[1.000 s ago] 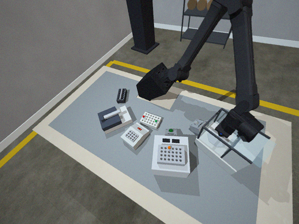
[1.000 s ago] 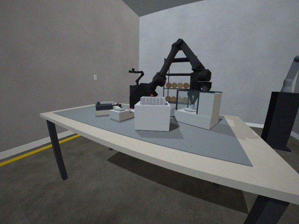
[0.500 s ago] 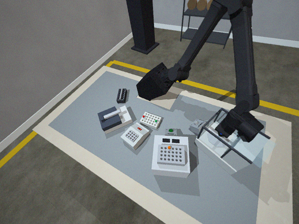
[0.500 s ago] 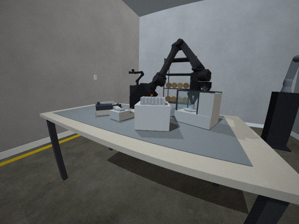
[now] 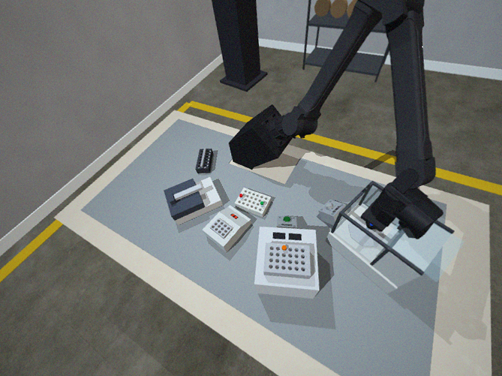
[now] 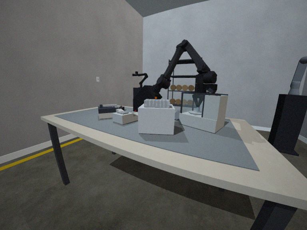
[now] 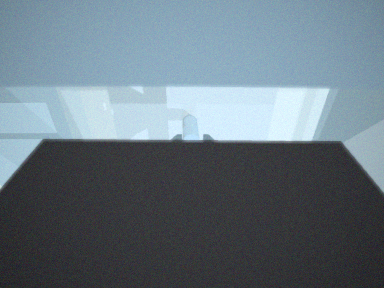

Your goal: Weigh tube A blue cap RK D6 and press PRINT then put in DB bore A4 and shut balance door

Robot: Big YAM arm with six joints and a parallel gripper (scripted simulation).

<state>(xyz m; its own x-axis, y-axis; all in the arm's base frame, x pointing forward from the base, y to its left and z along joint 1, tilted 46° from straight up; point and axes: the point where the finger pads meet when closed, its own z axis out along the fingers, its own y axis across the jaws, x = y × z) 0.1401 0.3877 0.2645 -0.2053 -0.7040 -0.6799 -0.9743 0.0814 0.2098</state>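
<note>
Right now the octagonal balance pan is 50 mm below my hand. The rest, counted from my hand: mixer block (260 mm ahead, 150 mm to the right, 30 mm above); then dry block DB (240 mm ahead, 430 mm to the right, 100 mm below); then tube rack RK (90 mm ahead, 420 mm to the right, 110 mm below).
</note>
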